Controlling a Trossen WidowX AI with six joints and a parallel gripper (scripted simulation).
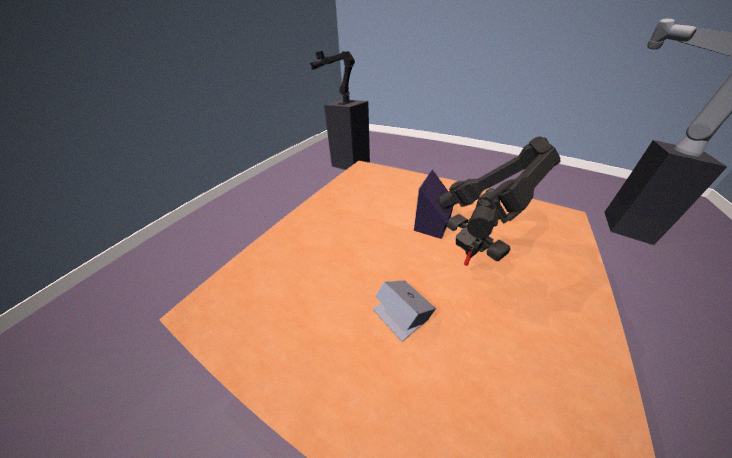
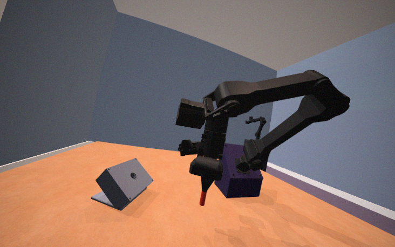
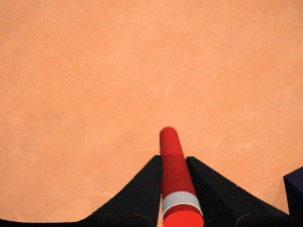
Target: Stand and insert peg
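The grey sloped panel is 22 cm ahead of my gripper tip, 11 cm to the right of it and 5 cm below it. Round my gripper tip: red peg: 2 cm above.
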